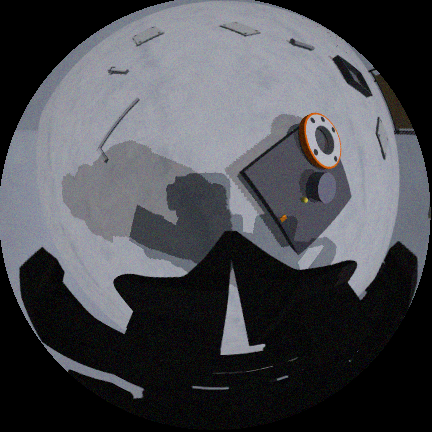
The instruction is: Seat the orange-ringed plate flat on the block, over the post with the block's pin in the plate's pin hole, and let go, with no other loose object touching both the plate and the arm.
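Places are measured from the arm's base along level axes (x right, y ahead, z up), in centimetres.
Where they show: gripper, fingertip midpoint: (pixel 229 235).
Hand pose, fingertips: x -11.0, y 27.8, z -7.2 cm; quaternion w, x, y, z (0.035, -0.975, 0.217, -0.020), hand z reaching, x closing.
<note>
Things, the pixels of their centre, and the offset from my fingertips. "spot": a spot on its surface instead.
- orange-ringed plate at the middle of its body: (pixel 322 140) dy +3.8, dx +13.6, dz -2.4 cm
- dark grey block at the middle of its body: (pixel 314 185) dy -0.8, dx +11.0, dz -3.2 cm
- round post at a spot on its surface: (pixel 326 187) spot: dy -0.7, dx +10.8, dz -1.1 cm
- small yellow pin at a spot on its surface: (pixel 305 200) spot: dy -1.4, dx +8.5, dz -2.3 cm
- orange mark at a spot on its surface: (pixel 284 218) spot: dy -2.3, dx +5.6, dz -2.8 cm
- bent grey rod at the middle of its body: (pixel 118 128) dy +16.1, dx -7.1, dz -5.0 cm
- small bolt at the middle of its body: (pixel 117 69) dy +28.8, dx -4.4, dz -4.8 cm
The orange-ringed plate (pixel 325 159) is at the far right corner of the dark grey block (pixel 272 177), off the post, and partly overhangs the block's edge. Its white face with a large centre hole and several small holes shows; whether it lies flat or tilts is hard to tell. The round post (pixel 326 187) stands bare on the block, nearer than the plate. A small yellow pin (pixel 305 200) stands beside the post, and an orange mark (pixel 284 218) is near the block's left edge. My gripper (pixel 229 235) is shut and empty, left of the block's near corner, apart from the plate.
A bent grey rod (pixel 118 123) lies at the left. Light flat plates (pixel 148 35) (pixel 240 28) (pixel 381 138), a small bolt (pixel 118 71), a grey bar (pixel 302 44) and a black square frame (pixel 342 70) lie around the table. A brown panel (pixel 397 107) is beyond the right edge.
</note>
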